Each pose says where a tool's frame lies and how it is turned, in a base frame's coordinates. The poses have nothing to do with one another.
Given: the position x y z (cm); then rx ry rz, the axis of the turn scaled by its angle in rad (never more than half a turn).
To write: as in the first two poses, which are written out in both.
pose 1, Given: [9.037, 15.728, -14.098, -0.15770, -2.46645, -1.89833]
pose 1, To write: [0.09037, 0.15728, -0.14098, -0.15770, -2.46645, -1.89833]
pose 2, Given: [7.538, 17.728, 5.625, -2.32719, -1.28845, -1.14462]
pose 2, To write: [0.07538, 0.17728, 0.05625, -2.32719, -1.28845, -1.14462]
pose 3, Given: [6.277, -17.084, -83.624, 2.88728, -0.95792, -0.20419]
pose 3, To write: [0.06277, -0.17084, -0.83624, 2.88728, -0.95792, -0.20419]
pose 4, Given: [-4.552, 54.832, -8.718, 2.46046, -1.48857, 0.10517]
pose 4, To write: [-0.04552, 0.54832, -0.08718, 2.46046, -1.48857, 0.10517]
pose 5, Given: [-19.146, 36.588, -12.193, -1.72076, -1.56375, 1.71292]
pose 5, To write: [-0.19146, 0.36588, -0.12193, -1.72076, -1.56375, 1.71292]
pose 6, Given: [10.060, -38.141, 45.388, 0.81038, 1.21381, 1.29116]
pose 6, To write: [0.10060, -0.38141, 0.45388, 0.81038, 1.21381, 1.29116]
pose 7, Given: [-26.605, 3.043, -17.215, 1.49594, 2.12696, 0.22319]
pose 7, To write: [-0.26605, 0.03043, -0.17215, 1.49594, 2.12696, 0.22319]
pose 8, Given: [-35.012, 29.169, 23.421, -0.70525, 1.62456, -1.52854]
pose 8, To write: [-0.35012, 0.29169, 0.23421, -0.70525, 1.62456, -1.52854]
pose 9, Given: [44.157, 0.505, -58.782, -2.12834, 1.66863, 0.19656]
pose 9, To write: [0.44157, 0.00505, -0.58782, -2.12834, 1.66863, 0.19656]
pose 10, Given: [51.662, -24.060, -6.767, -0.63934, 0.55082, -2.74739]
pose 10, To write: [0.51662, -0.24060, -0.06767, -0.63934, 0.55082, -2.74739]
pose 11, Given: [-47.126, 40.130, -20.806, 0.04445, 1.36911, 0.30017]
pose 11, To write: [-0.47126, 0.40130, -0.20806, 0.04445, 1.36911, 0.30017]
